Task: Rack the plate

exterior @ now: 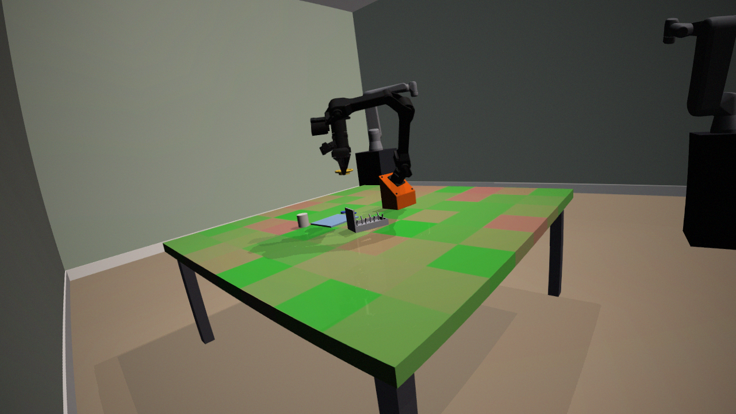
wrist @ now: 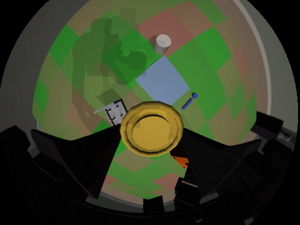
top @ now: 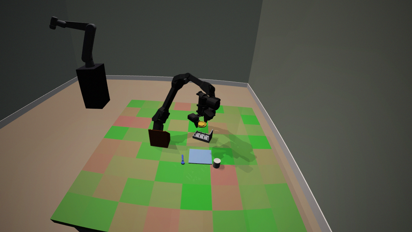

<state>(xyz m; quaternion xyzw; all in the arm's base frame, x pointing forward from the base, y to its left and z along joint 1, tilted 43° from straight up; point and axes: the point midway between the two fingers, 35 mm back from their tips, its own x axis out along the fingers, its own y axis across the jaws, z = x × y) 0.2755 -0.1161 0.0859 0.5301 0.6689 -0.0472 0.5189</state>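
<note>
Now: gripper tip 17 cm above the grey dish rack, 11 cm to the right of it and 3 cm short of it. The rest, counted from my gripper tip: yellow plate (1 cm above); small blue spoon (19 cm below, 13 cm to the right, 11 cm behind); light blue mat (19 cm below, 9 cm to the right, 1 cm ahead).
</note>
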